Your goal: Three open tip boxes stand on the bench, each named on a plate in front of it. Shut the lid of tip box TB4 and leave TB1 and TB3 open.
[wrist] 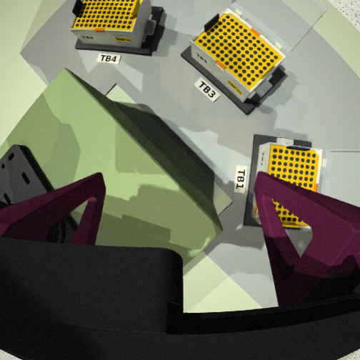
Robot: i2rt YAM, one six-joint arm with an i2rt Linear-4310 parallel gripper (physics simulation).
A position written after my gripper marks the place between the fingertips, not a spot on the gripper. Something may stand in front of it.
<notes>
In view: my gripper (179,180) and a grey mat (308,103).
</notes>
